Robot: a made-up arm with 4 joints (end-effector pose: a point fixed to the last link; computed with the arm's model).
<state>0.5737 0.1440 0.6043 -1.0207</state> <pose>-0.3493 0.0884 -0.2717 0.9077 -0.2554 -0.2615 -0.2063</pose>
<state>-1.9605 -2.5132 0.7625 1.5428</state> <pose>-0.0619 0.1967 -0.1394 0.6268 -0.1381 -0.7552 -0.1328</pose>
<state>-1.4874 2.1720 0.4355 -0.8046</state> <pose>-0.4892 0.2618 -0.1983 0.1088 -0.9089 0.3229 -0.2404</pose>
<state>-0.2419 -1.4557 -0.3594 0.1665</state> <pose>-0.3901 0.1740 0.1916 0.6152 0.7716 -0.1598 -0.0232</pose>
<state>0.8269 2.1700 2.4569 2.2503</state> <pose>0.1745 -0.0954 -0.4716 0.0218 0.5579 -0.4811 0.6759</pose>
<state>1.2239 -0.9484 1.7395 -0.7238</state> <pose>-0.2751 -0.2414 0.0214 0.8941 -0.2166 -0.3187 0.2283</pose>
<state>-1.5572 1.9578 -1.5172 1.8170</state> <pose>-0.5955 0.0670 -0.0939 0.9676 0.0254 0.2170 0.1264</pose>
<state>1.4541 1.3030 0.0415 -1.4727</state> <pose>0.0723 -0.1211 -0.4931 0.7824 -0.0668 -0.6192 -0.0073</pose>
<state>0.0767 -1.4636 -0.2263 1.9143</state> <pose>-0.0534 0.0947 -0.0949 0.3611 0.4538 -0.5945 0.5569</pose>
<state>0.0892 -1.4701 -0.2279 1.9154</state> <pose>-0.0543 0.0953 -0.0935 0.3557 0.4589 -0.5940 0.5568</pose>
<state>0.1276 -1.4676 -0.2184 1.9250</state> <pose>-0.0547 0.0899 -0.0942 0.3446 0.4649 -0.5843 0.5690</pose>
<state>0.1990 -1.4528 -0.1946 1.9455</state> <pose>-0.0530 0.0770 -0.0976 0.3249 0.4713 -0.5623 0.5968</pose>
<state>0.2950 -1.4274 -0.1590 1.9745</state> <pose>-0.0475 0.0592 -0.1021 0.2963 0.4758 -0.5305 0.6359</pose>
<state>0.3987 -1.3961 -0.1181 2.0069</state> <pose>-0.0377 0.0410 -0.1061 0.2615 0.4765 -0.4946 0.6782</pose>
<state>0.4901 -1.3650 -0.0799 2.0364</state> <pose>-0.0258 0.0264 -0.1083 0.2271 0.4732 -0.4618 0.7150</pose>
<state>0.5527 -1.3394 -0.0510 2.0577</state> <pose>-0.0155 0.0169 -0.1092 0.2016 0.4676 -0.4378 0.7410</pose>
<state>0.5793 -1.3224 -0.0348 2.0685</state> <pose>-0.0092 0.0119 -0.1098 0.1903 0.4616 -0.4254 0.7548</pose>
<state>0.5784 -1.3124 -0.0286 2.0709</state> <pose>-0.0068 0.0095 -0.1104 0.1909 0.4562 -0.4218 0.7599</pose>
